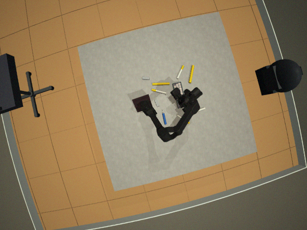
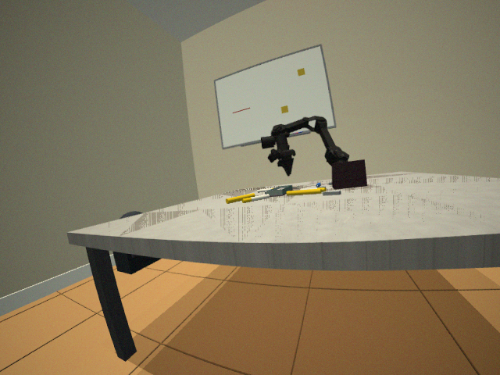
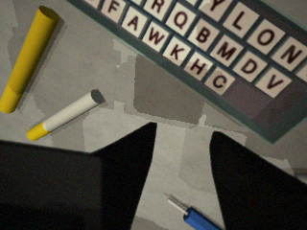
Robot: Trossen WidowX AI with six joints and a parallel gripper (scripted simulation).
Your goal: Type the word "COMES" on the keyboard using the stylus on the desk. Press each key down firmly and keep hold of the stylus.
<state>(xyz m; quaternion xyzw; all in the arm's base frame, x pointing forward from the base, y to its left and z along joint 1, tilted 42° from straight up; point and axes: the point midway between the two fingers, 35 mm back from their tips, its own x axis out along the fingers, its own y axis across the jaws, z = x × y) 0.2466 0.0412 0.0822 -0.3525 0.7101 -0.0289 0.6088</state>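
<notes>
My gripper tip is 12 cm past the stylus, 9 cm to the left of it and 7 cm above it. Also, from my gripper tip: stylus tip 12 cm behind, 6 cm to the right, 7 cm below.
</notes>
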